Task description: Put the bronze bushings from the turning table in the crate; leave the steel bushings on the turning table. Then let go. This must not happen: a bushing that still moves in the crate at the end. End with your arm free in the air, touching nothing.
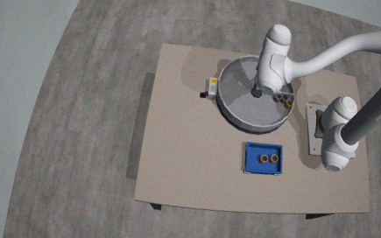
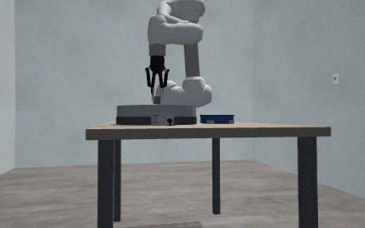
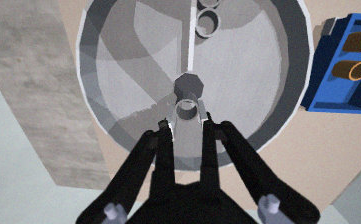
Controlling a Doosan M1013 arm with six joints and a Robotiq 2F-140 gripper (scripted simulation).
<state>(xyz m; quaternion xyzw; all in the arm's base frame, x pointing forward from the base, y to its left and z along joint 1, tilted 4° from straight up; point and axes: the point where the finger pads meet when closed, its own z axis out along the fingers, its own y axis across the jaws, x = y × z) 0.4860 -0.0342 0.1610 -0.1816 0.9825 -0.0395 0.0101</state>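
Now: the grey turning table 110 mm below my hand and 20 mm behind it. Round my hand: blue crate: 330 mm to the left, 140 mm below, 130 mm behind.
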